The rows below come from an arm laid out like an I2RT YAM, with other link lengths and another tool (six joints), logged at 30 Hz.
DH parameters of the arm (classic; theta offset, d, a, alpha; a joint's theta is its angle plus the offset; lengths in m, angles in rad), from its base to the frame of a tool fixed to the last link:
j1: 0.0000 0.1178 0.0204 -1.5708
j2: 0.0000 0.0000 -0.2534 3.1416
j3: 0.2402 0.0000 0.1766 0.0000
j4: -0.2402 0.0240 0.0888 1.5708
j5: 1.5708 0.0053 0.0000 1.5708
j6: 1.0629 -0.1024 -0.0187 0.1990
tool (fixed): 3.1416 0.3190 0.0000 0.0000
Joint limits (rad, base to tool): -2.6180..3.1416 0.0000..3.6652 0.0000..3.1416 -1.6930..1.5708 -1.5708..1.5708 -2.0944..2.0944
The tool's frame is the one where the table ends.
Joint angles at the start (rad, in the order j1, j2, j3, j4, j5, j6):
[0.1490, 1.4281, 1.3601, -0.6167, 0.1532, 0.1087]
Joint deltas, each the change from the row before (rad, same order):
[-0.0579, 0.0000, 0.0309, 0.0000, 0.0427, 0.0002]
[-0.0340, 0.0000, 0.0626, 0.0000, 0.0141, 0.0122]
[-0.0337, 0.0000, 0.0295, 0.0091, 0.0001, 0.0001]
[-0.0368, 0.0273, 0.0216, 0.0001, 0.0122, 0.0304]
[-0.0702, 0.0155, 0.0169, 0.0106, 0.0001, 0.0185]
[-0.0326, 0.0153, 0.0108, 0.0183, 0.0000, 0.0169]
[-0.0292, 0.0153, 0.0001, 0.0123, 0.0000, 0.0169]
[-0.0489, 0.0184, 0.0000, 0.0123, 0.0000, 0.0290]
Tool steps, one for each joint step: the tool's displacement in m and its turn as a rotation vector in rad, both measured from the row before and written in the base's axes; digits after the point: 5 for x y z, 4 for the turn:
[-0.00184, -0.03240, 0.01530, -0.0225, -0.0339, -0.0915]
[0.00178, -0.01704, 0.02685, 0.0063, -0.0648, -0.0524]
[-0.00011, -0.01392, 0.01497, 0.0016, -0.0386, -0.0338]
[0.00011, -0.01887, -0.00211, 0.0188, -0.0008, -0.0628]
[-0.00542, -0.03000, 0.00301, 0.0145, -0.0168, -0.0797]
[-0.00034, -0.01453, 0.00246, 0.0123, -0.0189, -0.0411]
[-0.00164, -0.01306, -0.00375, 0.0140, -0.0027, -0.0376]
[-0.00603, -0.02149, -0.00568, 0.0239, -0.0044, -0.0634]

